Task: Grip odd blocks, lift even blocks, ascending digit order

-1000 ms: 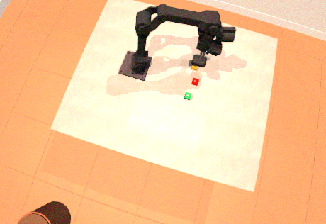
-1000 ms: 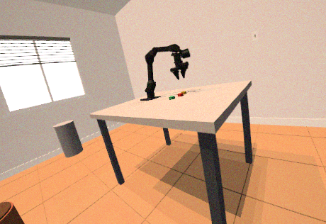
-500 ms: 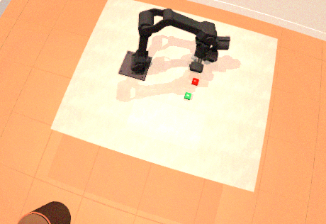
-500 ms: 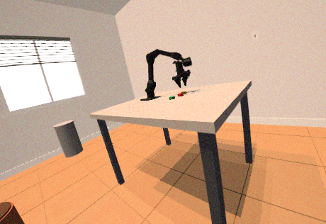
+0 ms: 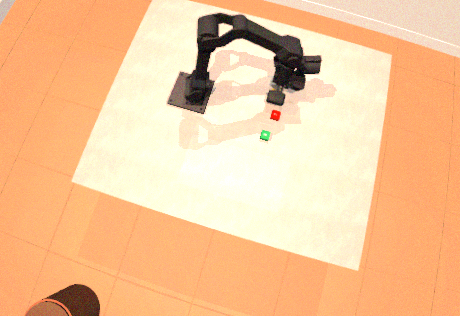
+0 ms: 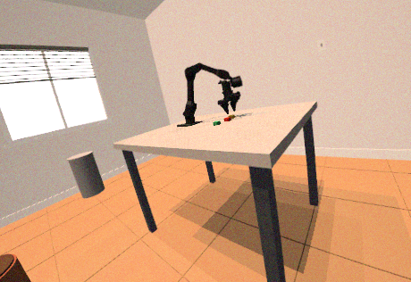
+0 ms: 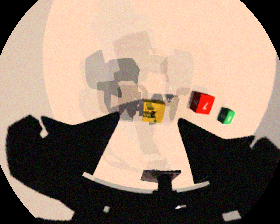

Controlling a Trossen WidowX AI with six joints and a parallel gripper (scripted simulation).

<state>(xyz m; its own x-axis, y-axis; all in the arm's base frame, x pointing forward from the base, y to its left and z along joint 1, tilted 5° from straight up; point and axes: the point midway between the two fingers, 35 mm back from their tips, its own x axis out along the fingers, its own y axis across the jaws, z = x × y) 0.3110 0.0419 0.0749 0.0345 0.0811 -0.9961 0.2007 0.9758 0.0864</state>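
Now: gripper tip 20 mm above the yellow block and 10 mm to the left of it. From my gripper tip the other things lie so: red block: 100 mm to the right, 20 mm below; green block: 180 mm to the right, 30 mm behind, 20 mm below.
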